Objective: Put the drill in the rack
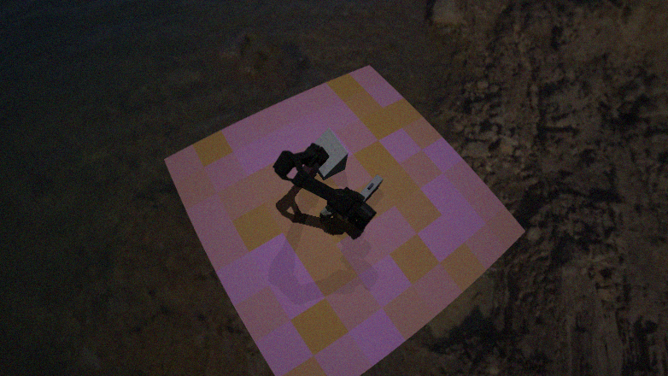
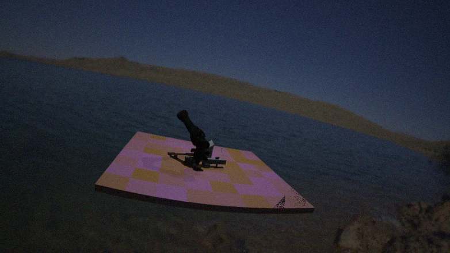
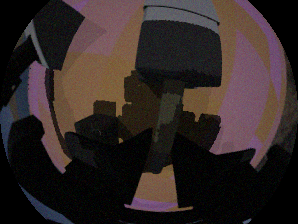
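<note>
Right now the drill is 10 mm behind my gripper tip, 40 mm to the left of it and 40 mm above it. From my gripper tip the other things lie so: light grey housing (40 mm behind, 130 mm to the left, 30 mm above); grey-green block (70 mm behind, 50 mm to the right, 10 mm above).
</note>
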